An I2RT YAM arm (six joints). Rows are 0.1 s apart.
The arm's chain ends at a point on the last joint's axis. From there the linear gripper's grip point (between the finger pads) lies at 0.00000 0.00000 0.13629 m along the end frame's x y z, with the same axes.
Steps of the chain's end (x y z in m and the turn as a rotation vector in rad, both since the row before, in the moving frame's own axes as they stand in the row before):
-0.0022 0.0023 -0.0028 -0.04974 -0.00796 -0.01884
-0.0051 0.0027 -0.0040 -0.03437 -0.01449 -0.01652
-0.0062 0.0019 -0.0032 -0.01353 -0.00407 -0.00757
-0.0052 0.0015 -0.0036 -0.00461 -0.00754 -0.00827
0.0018 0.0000 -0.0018 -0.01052 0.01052 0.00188
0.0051 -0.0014 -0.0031 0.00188 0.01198 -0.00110
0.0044 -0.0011 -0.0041 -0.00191 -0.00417 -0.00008
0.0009 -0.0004 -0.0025 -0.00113 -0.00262 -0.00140
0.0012 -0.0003 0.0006 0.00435 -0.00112 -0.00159
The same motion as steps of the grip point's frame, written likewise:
-0.0032 0.0091 -0.0030 -0.04974 -0.00796 -0.01884
-0.0070 0.0074 -0.0041 -0.03437 -0.01449 -0.01652
-0.0067 0.0037 -0.0032 -0.01353 -0.00407 -0.00757
-0.0062 0.0021 -0.0036 -0.00461 -0.00754 -0.00827
0.0032 0.0014 -0.0018 -0.01052 0.01052 0.00188
0.0067 -0.0017 -0.0031 0.00188 0.01198 -0.00110
0.0038 -0.0008 -0.0041 -0.00191 -0.00417 -0.00008
0.0005 -0.0002 -0.0025 -0.00113 -0.00262 -0.00140
0.0010 -0.0009 0.0006 0.00435 -0.00112 -0.00159

